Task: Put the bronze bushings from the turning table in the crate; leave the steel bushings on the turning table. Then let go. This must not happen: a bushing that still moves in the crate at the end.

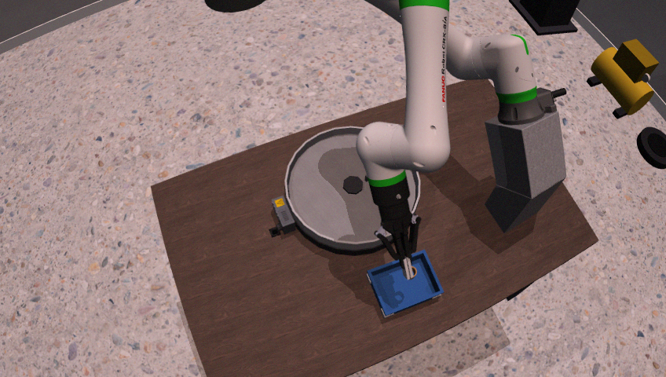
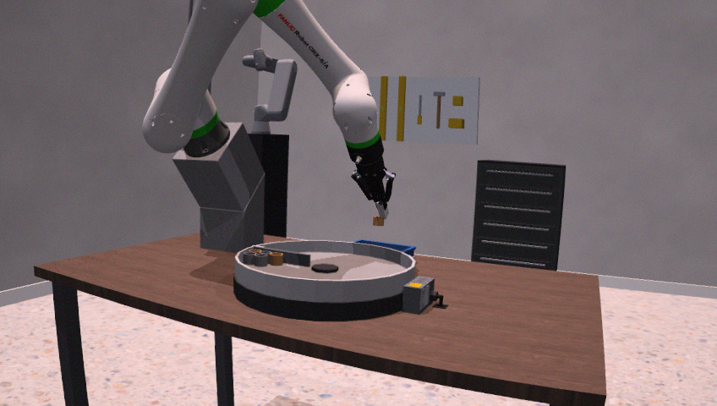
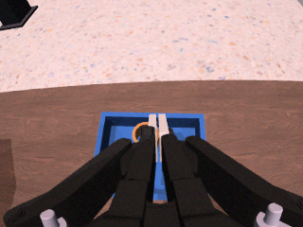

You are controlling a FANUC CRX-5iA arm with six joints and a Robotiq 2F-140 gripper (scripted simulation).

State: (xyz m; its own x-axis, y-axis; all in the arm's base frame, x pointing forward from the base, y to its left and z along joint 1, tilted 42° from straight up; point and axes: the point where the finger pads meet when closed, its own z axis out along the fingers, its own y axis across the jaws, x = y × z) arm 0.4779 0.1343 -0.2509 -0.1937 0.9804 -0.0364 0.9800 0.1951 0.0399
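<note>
The crate is 20 mm behind my hand, 10 mm to the left of it and 140 mm below it. Round my hand: turning table 50 mm ahead, 340 mm to the right, 120 mm below.
</note>
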